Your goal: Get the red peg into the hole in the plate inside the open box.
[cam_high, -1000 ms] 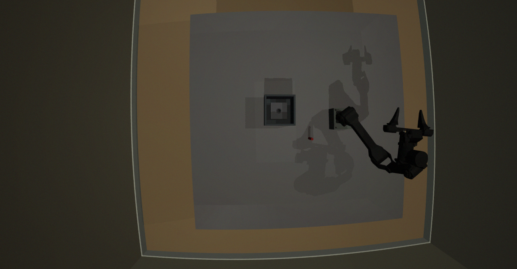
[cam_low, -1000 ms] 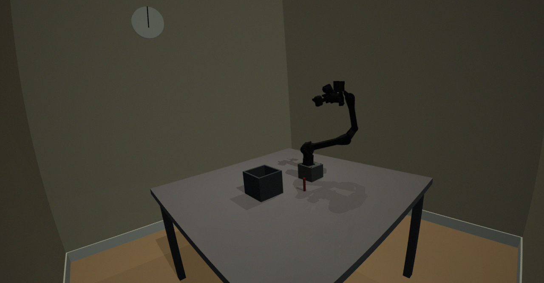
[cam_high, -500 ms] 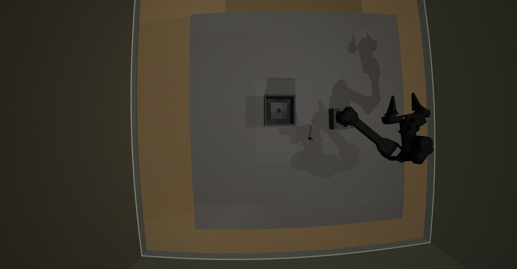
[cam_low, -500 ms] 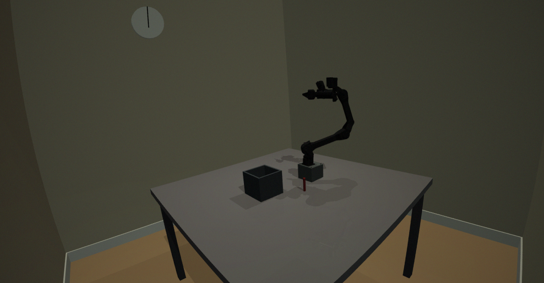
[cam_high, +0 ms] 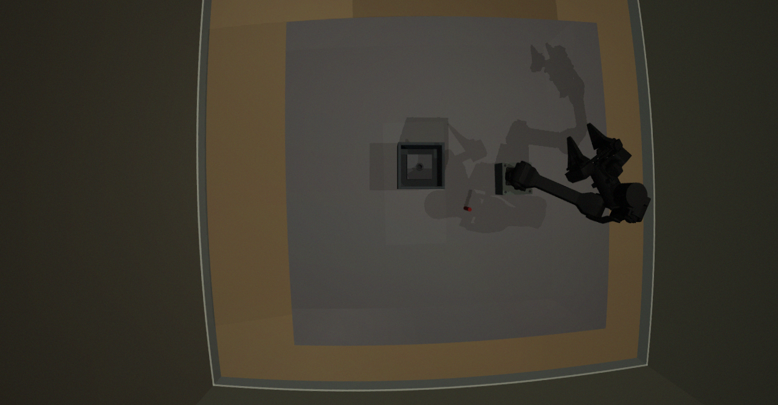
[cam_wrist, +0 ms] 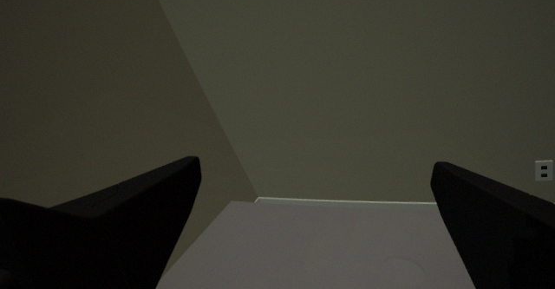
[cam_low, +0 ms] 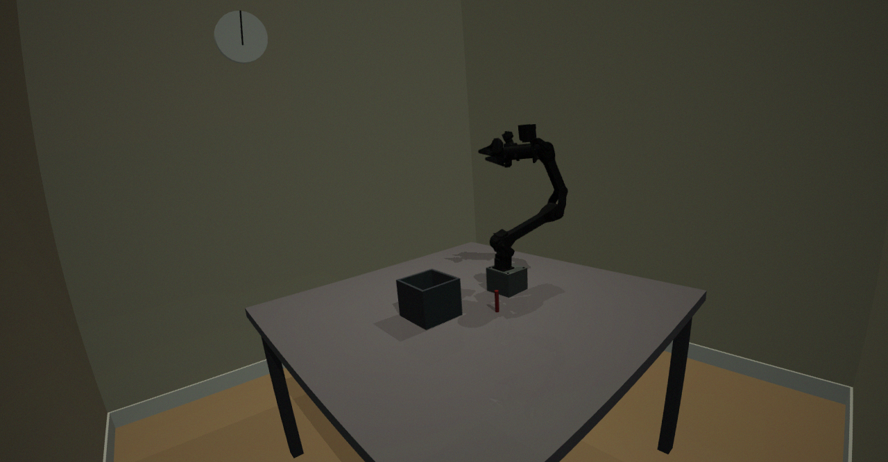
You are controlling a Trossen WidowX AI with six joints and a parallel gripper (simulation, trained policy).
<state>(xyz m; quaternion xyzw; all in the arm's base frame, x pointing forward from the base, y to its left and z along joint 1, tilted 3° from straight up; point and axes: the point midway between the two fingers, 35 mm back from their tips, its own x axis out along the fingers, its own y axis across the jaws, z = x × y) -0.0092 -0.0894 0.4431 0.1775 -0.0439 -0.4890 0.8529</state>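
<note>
The red peg lies 17 cm ahead of my gripper tip, 23 cm to the left of it and 50 cm below it. Also, from my gripper tip: light plate 36 cm ahead, 8 cm to the left, 49 cm below.
</note>
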